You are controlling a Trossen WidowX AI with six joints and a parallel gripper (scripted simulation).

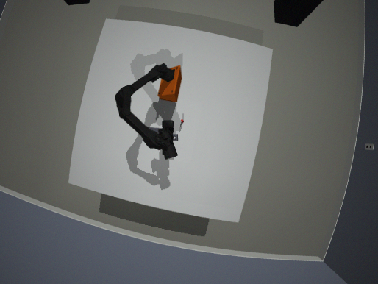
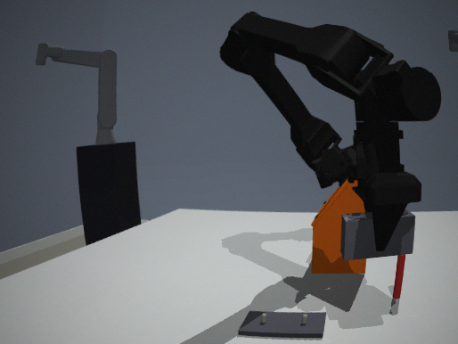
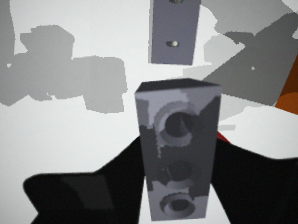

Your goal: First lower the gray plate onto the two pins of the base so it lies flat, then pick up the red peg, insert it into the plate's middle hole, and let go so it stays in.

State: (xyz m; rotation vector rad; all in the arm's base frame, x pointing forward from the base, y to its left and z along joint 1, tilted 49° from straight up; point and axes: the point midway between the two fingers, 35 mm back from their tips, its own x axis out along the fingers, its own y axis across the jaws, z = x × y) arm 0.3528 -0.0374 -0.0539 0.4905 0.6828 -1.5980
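The base is 20 mm behind my gripper tip, 120 mm to the right of it and 120 mm below it. Also, from my gripper tip: red peg 110 mm behind, 60 mm to the left, 90 mm below; then gray plate 30 mm above.
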